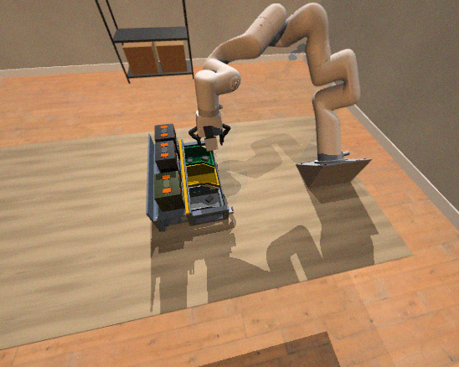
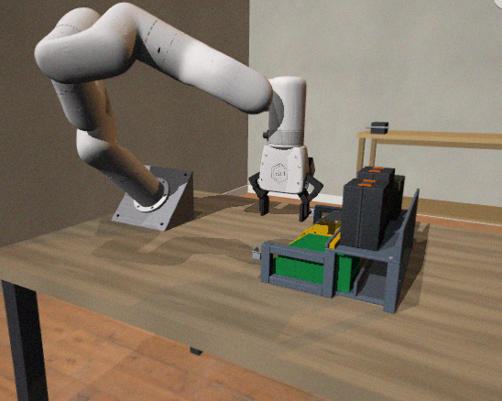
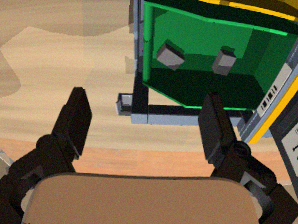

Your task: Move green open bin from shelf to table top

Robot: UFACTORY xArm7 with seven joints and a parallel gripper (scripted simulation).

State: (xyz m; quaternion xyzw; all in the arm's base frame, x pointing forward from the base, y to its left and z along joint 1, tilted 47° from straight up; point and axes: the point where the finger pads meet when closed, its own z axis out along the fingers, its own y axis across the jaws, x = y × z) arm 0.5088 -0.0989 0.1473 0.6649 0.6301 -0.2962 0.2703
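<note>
My gripper is now 90 mm above the green open bin and 80 mm short of it. The rest, counted from my hand: yellow bin: 110 mm to the left, 90 mm below, 80 mm ahead; grey bin: 220 mm to the left, 90 mm below, 90 mm ahead.
</note>
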